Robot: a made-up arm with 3 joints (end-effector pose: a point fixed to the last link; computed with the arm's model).
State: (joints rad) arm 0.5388 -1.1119 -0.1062
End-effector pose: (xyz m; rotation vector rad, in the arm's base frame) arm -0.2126 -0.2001 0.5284 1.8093 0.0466 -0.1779
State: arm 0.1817 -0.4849 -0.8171
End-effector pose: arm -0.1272 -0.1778 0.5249 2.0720 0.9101 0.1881
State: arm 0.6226 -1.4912 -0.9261
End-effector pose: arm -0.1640 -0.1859 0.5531 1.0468 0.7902 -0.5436
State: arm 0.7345 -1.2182 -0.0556
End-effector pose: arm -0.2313 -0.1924 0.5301 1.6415 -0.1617 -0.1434
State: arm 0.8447 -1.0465 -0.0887
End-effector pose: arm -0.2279 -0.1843 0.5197 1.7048 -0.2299 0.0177
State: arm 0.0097 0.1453 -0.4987
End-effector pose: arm -0.1297 -0.1588 0.5100 2.9281 0.4421 0.4426
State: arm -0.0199 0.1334 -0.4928
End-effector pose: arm -0.1294 -0.1594 0.5084 2.9470 0.4581 0.4039
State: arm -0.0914 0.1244 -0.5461
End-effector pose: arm -0.1235 -0.1617 0.5074 2.9539 0.5507 0.3703
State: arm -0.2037 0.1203 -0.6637
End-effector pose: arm -0.1113 -0.1644 0.5060 2.9436 0.7239 0.3573
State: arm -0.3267 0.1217 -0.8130
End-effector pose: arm -0.0962 -0.1657 0.5038 2.9160 0.9272 0.3788
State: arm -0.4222 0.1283 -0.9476
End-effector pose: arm -0.0831 -0.1651 0.5019 2.8790 1.0930 0.4278
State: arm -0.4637 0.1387 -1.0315
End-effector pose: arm -0.0755 -0.1641 0.5021 2.8449 1.1762 0.4799
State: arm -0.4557 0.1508 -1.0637
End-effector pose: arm -0.0731 -0.1639 0.5043 2.8191 1.1849 0.5200
